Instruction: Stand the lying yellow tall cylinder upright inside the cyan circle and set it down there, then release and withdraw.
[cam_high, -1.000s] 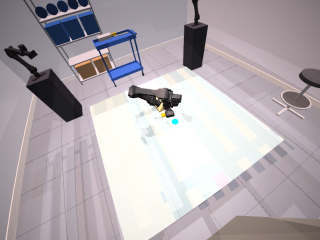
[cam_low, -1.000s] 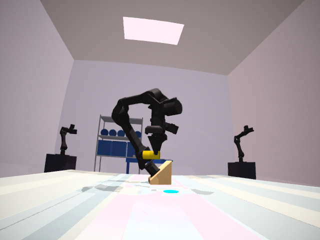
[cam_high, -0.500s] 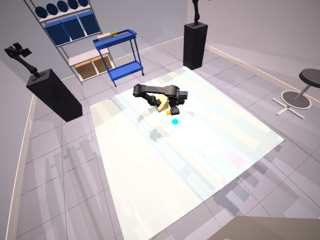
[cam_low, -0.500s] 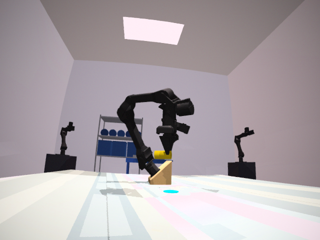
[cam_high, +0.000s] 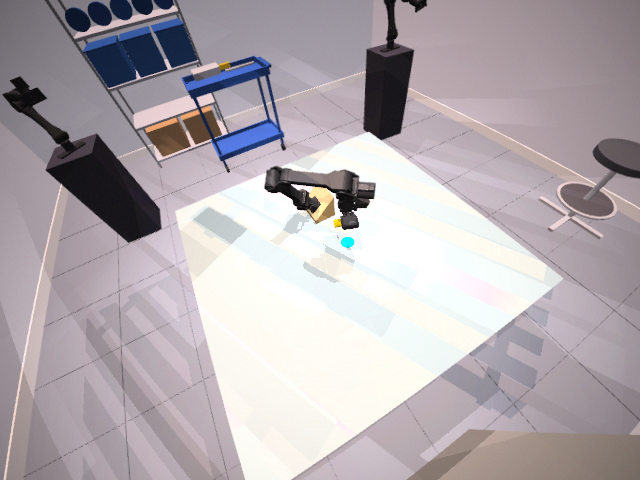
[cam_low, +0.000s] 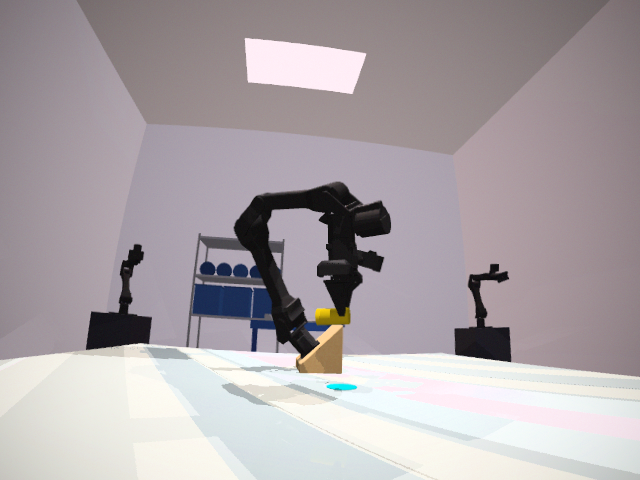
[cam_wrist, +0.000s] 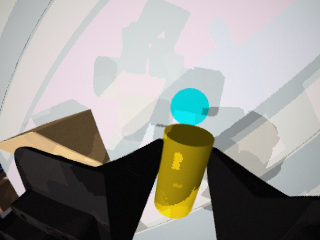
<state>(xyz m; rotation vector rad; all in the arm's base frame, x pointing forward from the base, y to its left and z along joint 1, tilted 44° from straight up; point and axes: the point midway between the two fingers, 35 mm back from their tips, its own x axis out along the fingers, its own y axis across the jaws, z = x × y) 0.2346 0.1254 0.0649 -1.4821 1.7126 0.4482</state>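
My gripper tip is 14 cm above the cyan circle. Round my gripper tip: yellow tall cylinder 2 cm to the right, 1 cm behind.
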